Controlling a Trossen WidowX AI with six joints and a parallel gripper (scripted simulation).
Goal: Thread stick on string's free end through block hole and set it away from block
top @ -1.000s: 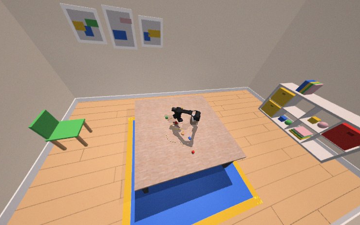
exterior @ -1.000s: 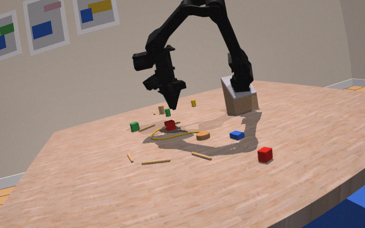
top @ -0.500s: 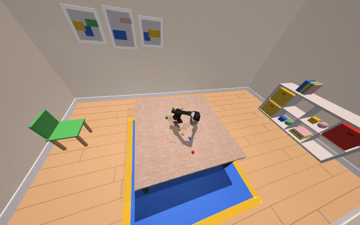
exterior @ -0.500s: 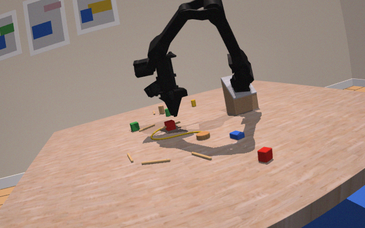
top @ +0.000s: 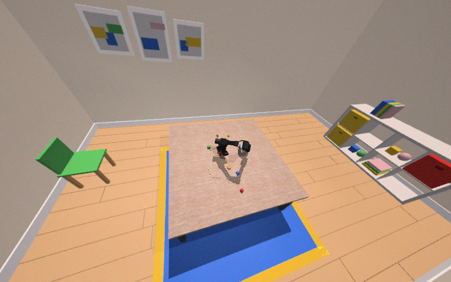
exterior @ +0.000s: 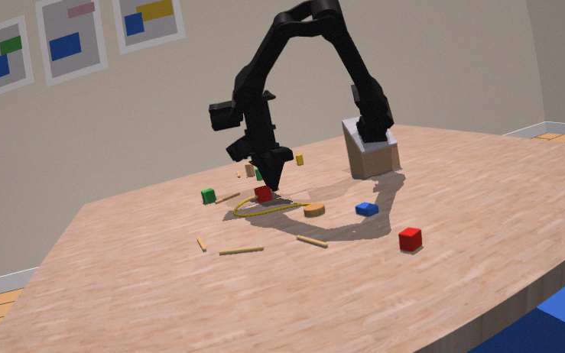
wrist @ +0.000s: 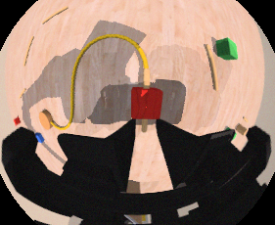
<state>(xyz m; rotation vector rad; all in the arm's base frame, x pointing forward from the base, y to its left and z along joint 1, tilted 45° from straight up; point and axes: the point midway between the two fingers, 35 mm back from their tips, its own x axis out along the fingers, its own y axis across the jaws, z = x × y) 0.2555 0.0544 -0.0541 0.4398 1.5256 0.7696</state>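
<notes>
Now: gripper tip 4 cm short of the thin wooden stick and 1 cm to the right of it. The rest, counted from my gripper tip: green cylinder 23 cm to the right; round wooden button 4 cm behind, 19 cm to the left, 1 cm below; green cube 15 cm ahead, 12 cm to the right.
</notes>
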